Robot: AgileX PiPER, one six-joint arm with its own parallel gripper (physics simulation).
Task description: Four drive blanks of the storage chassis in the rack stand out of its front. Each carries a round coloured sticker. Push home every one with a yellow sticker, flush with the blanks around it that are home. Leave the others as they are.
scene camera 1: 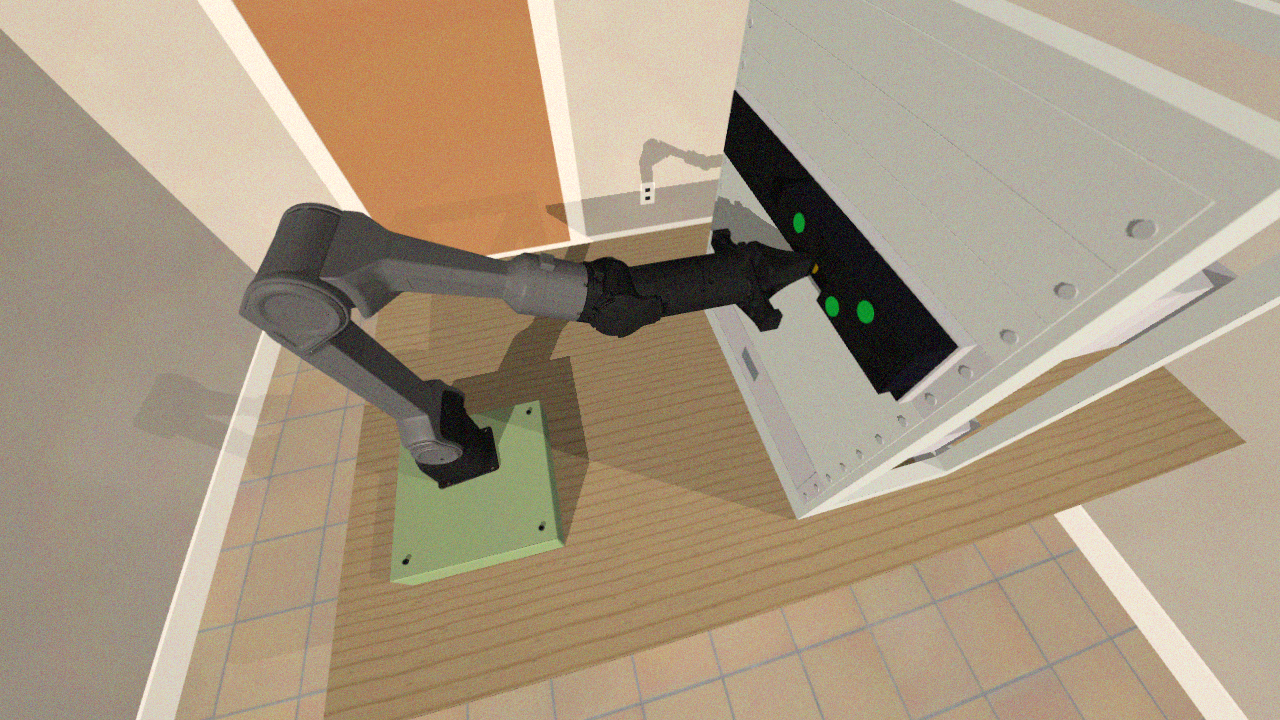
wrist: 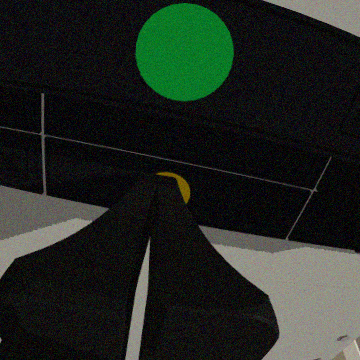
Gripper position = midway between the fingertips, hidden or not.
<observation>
I see my gripper (scene camera 1: 811,263) and a grey rack (scene camera 1: 988,195).
The grey rack also shows in the wrist view (wrist: 263,96). My gripper also shows in the wrist view (wrist: 155,195).
</observation>
